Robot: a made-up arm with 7 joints.
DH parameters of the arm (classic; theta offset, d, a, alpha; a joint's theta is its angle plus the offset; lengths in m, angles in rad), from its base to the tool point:
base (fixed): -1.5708 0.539 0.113 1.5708
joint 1: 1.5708 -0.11 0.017 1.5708
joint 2: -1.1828 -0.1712 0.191 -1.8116
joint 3: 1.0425 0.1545 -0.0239 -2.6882
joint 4: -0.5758 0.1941 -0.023 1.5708
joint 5: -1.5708 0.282 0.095 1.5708
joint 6: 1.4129 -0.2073 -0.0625 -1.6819
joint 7: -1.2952 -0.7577 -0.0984 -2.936
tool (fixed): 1.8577 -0.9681 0 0
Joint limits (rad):
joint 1: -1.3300..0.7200
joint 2: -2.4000..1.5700
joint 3: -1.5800..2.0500
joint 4: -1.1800..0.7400
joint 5: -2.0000..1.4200
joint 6: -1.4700..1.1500
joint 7: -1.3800..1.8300
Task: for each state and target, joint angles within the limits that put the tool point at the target. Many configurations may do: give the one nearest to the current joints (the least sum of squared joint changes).
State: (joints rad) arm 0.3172 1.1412 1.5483 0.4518 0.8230 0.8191 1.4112
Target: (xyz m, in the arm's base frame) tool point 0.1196 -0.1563 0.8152
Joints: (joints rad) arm 0.0943 1.0163 1.7822 0.3173 0.8618 0.4817 1.6583
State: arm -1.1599 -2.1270 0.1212 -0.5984 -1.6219 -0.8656 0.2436
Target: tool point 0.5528 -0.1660 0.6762
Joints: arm -1.1968 -2.1326 0.1466 -0.4697 -1.6732 -1.1689 -0.0213
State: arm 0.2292 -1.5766 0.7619 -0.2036 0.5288 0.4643 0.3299
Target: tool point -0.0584 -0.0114 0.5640
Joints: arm 0.1341 -1.6791 0.8790 -0.2744 0.6070 0.1673 0.1581
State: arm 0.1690 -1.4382 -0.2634 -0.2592 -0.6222 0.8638 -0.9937
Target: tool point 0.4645 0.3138 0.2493
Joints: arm 0.3836 -1.4951 -0.5223 -0.0325 -0.5320 0.8883 -1.0706
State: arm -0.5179 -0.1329 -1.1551 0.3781 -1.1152 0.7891 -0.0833
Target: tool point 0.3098 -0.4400 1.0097
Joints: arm -1.1581 0.2112 -1.2124 0.2613 -0.7865 0.4286 -0.8439
